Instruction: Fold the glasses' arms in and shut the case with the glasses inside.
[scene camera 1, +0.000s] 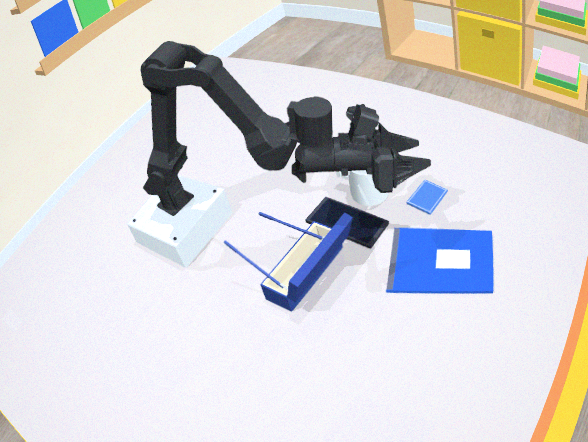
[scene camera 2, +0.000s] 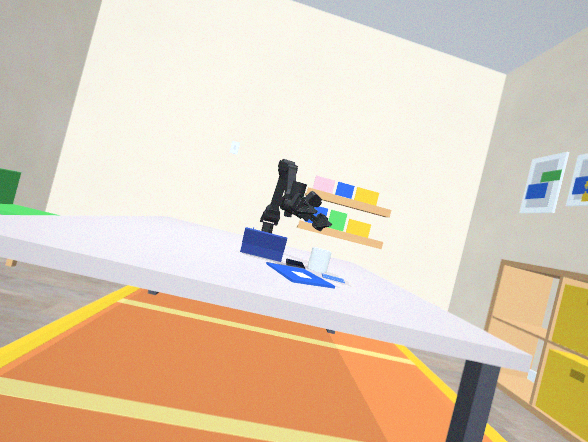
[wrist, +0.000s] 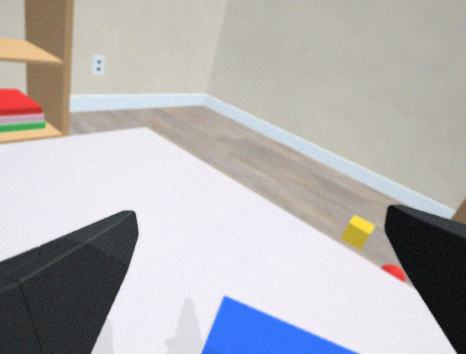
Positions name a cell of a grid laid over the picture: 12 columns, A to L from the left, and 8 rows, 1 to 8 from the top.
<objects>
My gripper shows in scene camera 1 (I3), in scene camera 2 (G4) and in the wrist view (G5). A blue book with white label shows in scene camera 1 (J5), in scene camera 2 (G5) and in the wrist view (G8).
</objects>
